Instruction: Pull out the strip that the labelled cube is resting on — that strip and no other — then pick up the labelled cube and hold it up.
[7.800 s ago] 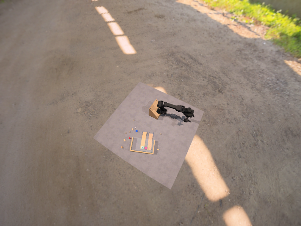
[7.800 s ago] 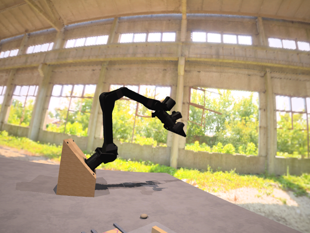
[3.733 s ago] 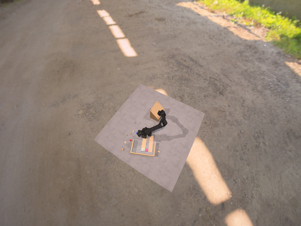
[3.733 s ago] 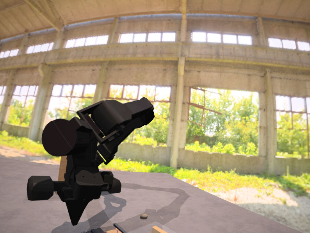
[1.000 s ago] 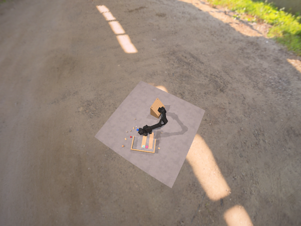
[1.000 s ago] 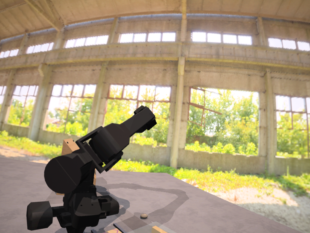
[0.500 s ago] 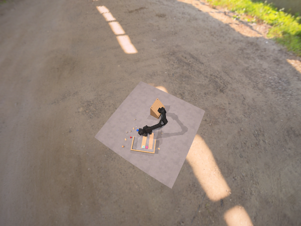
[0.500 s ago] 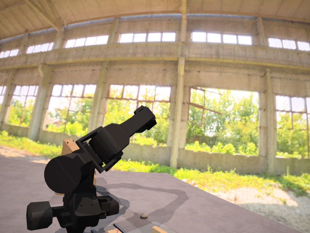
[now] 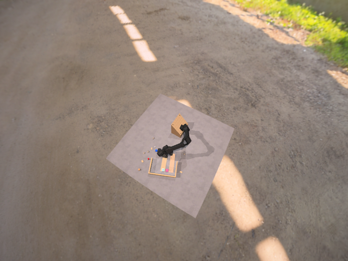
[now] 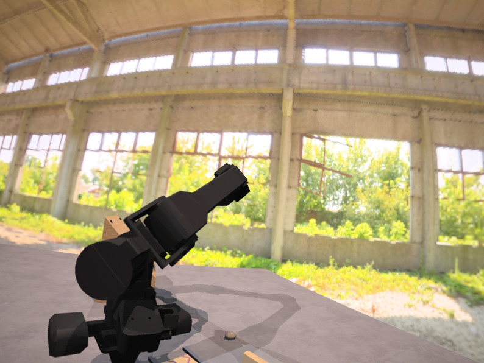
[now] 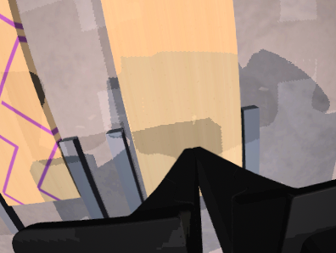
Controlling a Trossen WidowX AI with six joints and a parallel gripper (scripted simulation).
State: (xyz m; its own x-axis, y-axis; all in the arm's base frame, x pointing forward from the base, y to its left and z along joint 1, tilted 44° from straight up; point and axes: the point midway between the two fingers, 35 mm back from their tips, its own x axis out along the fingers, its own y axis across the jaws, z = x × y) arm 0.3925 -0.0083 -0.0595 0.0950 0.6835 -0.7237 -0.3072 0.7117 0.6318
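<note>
Now: gripper tip 10 mm short of the blue piece and 130 mm to the left of it. Round my gripper tip: red piece 160 mm ahead, 160 mm to the right, 10 mm above.
</note>
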